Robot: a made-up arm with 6 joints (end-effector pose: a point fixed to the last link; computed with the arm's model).
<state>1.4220 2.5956 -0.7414 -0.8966 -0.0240 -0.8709</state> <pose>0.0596 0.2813 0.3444 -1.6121 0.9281 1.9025</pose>
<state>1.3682 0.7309 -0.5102 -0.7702 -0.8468 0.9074</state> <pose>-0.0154 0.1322 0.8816 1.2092 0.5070 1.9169</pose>
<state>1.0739 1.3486 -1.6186 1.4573 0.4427 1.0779</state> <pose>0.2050 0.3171 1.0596 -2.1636 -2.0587 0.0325</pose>
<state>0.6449 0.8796 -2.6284 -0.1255 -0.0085 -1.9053</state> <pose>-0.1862 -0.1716 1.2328 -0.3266 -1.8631 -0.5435</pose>
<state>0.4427 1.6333 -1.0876 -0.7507 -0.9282 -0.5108</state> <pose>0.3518 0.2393 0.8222 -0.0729 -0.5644 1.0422</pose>
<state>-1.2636 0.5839 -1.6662 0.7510 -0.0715 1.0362</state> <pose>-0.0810 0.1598 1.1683 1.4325 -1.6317 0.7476</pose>
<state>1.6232 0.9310 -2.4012 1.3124 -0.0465 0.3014</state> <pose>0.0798 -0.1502 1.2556 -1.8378 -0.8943 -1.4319</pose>
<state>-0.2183 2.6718 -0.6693 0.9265 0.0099 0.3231</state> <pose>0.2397 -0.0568 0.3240 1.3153 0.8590 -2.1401</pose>
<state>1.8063 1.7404 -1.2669 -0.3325 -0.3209 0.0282</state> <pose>-0.1049 0.4744 0.8235 0.4967 0.4877 1.8049</pose>
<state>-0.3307 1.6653 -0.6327 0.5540 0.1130 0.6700</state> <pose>0.3297 -0.1072 0.6297 1.9257 0.2438 -1.3981</pose>
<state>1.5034 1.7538 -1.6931 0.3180 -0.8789 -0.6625</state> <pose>0.0770 0.4700 0.9897 1.1928 -0.5131 1.2568</pose>
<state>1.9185 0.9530 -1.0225 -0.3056 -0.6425 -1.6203</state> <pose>-0.0315 0.2117 0.9993 0.1858 -1.5745 1.4536</pose>
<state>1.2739 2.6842 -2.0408 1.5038 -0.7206 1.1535</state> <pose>0.2975 0.5687 0.5211 2.8469 0.6492 -0.8021</pose>
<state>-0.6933 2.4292 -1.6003 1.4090 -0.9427 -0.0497</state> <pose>0.3789 -0.3869 0.5736 1.3307 -1.3856 -1.5963</pose>
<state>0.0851 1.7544 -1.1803 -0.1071 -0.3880 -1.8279</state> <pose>0.4761 0.0371 0.7674 -1.0331 -0.1163 0.2961</pose>
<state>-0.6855 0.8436 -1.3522 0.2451 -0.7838 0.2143</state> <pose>0.0274 -0.0045 1.1234 0.6558 -1.7285 0.2018</pose>
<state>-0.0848 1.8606 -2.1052 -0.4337 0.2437 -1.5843</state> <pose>0.5142 -0.0473 1.0074 -1.1417 -0.1300 -0.0915</pose>
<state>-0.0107 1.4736 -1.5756 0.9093 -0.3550 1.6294</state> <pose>0.3710 -0.0646 1.0266 -2.7795 0.3450 -0.3691</pose>
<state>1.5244 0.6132 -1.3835 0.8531 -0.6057 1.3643</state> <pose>0.1087 -0.0532 1.0998 -1.9019 -1.0313 -0.7179</pose>
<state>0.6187 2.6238 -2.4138 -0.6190 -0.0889 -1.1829</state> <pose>0.5907 0.4243 0.6763 -0.8527 -0.4079 0.7631</pose>
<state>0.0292 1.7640 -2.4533 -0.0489 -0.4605 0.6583</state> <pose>0.3186 0.0348 1.2067 1.3732 -1.1236 0.8722</pose>
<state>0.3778 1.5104 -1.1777 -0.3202 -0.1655 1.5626</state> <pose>0.3967 0.1701 0.9128 2.0693 0.3544 -0.0024</pose>
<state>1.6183 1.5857 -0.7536 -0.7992 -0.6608 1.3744</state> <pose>-0.0443 0.3760 0.7653 0.9084 1.5578 1.2582</pose>
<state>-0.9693 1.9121 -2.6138 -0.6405 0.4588 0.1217</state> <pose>0.2602 -0.3304 1.1521 0.0869 -0.8117 -1.0989</pose>
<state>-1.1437 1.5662 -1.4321 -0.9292 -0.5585 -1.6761</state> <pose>0.2014 -0.3404 0.9515 -1.8249 0.3323 -0.5444</pose>
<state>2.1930 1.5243 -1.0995 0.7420 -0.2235 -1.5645</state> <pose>-0.1784 0.3653 0.8054 0.0217 0.0116 2.0768</pose>
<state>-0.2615 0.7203 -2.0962 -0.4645 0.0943 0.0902</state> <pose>-0.1773 0.0934 1.2200 0.2529 -1.5825 0.1069</pose>
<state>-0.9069 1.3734 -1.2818 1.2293 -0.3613 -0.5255</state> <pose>0.1943 -0.2724 0.9496 1.2116 -1.2115 -0.9706</pose>
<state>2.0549 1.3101 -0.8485 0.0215 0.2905 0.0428</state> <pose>-0.1288 0.3136 0.7949 0.0919 1.0845 1.5286</pose>
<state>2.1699 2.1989 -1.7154 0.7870 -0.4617 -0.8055</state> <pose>-0.2793 0.5388 0.7230 0.6561 0.6175 1.6855</pose>
